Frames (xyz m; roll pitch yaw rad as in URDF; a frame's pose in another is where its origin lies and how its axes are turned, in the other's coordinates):
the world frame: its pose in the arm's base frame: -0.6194 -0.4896 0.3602 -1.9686 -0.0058 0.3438
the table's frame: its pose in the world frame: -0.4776 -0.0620 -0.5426 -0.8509 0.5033 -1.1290
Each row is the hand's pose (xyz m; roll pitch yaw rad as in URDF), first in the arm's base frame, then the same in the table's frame.
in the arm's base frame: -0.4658 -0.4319 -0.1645 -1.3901 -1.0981 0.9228
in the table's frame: -0.5539 0.1212 0.9718 1.7643 -0.2196 -0.3258
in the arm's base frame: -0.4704 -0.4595 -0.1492 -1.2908 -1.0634 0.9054
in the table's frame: -0.5415 0.1311 0.9441 1.8463 -0.2543 -0.3176
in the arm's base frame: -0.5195 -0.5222 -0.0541 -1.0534 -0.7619 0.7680
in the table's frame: -0.4731 0.1082 0.8432 1.9271 -0.5476 -0.1997
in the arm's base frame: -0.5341 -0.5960 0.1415 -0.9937 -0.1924 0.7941
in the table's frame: -0.2987 0.0860 0.7292 1.8931 -1.1108 -0.0615
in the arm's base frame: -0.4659 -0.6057 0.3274 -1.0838 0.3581 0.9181
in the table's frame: -0.1010 0.0835 0.7157 -1.1592 -1.4655 2.8947
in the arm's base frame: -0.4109 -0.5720 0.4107 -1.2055 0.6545 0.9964
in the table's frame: -0.0029 0.0750 0.7533 -1.4175 -1.1621 2.9950
